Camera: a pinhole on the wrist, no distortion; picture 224 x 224 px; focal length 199.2 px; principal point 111.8 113.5 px. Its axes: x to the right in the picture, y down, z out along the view. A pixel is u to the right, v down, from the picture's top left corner.
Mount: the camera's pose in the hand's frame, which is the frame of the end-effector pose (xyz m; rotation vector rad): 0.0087 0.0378 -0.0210 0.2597 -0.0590 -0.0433
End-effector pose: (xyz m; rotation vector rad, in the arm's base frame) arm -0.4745 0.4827 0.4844 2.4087 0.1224 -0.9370
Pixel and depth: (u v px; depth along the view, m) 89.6 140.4 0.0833
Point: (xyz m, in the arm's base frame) -0.5080 0.4275 0.4632
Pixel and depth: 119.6 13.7 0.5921
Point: -0.8804 0.5760 0.0227
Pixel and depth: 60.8 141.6 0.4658
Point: -0.8443 0.2786 0.3016
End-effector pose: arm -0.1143 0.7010 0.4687 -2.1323 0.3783 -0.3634
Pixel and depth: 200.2 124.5 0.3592
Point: 0.1573 0.9176 0.3374
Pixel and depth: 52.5 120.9 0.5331
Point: -0.0781 1.1761 0.2414
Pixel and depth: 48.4 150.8 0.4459
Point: -0.0930 1.0721 0.2114
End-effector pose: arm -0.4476 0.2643 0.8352 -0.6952 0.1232 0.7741
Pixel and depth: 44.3 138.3 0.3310
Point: -0.5787 0.3772 1.1127
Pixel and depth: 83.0 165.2 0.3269
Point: -0.5594 0.4440 1.0767
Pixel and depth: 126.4 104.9 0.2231
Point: -0.4479 0.3748 0.9960
